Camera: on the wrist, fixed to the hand. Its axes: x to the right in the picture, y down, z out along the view.
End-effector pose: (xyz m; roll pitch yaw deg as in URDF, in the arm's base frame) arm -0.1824 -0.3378 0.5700 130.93 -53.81 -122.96
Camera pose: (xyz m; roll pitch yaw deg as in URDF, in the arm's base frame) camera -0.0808 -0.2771 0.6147 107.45 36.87 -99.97
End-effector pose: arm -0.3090 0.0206 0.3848 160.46 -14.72 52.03
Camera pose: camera -0.3364 -0.0305 0.4973 166.90 41.45 132.60
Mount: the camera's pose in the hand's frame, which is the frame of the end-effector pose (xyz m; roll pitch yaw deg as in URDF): -0.0267 0.0505 -0.1129 5.28 -22.67 -93.07
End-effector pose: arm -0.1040 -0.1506 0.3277 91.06 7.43 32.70
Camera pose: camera -0.1810 -0.0670 0.3833 -21.44 66.09 -81.96
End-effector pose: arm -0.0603 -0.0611 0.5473 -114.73 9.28 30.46
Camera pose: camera -0.0201 -0.1810 0.5530 -165.91 -42.44 115.78
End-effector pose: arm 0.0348 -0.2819 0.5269 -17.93 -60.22 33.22
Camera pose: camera 0.1057 -0.2196 0.4427 70.98 -16.27 -94.63
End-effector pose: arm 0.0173 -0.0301 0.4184 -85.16 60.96 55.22
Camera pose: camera 0.0690 -0.1455 0.4127 -95.83 -30.31 76.00
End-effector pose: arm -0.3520 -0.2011 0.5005 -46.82 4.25 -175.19
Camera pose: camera -0.3210 -0.1506 0.3887 -0.47 -69.51 98.09
